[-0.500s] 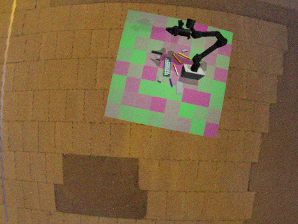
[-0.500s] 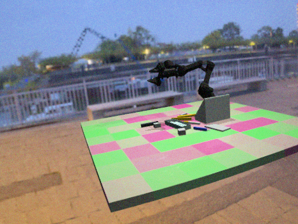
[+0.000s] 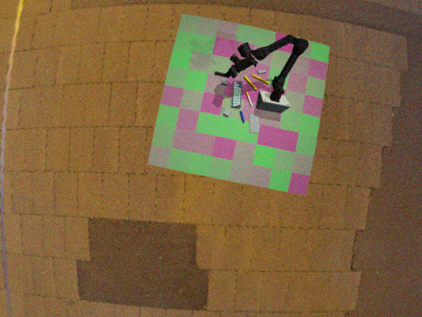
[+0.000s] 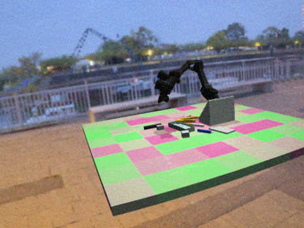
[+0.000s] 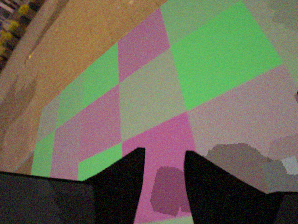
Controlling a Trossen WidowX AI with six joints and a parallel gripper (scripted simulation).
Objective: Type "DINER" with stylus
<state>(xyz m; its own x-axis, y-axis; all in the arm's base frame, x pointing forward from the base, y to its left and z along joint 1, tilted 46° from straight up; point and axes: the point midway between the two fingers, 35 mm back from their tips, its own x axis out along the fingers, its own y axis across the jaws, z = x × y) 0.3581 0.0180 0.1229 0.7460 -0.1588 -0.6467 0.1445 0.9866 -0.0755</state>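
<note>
Right now my gripper tip is 230 mm to the right of the blue stylus, 210 mm past it and 180 mm above it. Also, from my gripper tip: flat grey slab 300 mm behind, 230 mm to the left, 190 mm below; white pen 220 mm behind, 180 mm below, 40 mm to the left; black bar 180 mm below, 100 mm to the right, 20 mm ahead.
</note>
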